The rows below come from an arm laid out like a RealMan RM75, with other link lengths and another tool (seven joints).
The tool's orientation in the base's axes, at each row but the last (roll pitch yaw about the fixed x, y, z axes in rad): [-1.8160 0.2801 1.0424]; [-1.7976 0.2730 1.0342]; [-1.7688 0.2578 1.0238]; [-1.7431 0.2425 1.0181]
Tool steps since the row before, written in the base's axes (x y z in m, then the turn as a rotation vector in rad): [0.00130 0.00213 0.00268 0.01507 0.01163 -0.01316]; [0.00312 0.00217 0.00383 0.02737 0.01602 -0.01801]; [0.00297 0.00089 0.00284 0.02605 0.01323 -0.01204]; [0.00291 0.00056 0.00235 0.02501 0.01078 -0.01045]
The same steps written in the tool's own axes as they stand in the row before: [0.00166 -0.00316 -0.00084 0.02059 0.00927 -0.00505]; [0.00230 -0.00415 -0.00257 0.03159 0.01305 -0.01272]; [0.00150 -0.00286 -0.00269 0.02710 0.00823 -0.01402]; [0.00138 -0.00235 -0.00262 0.02416 0.00740 -0.01457]
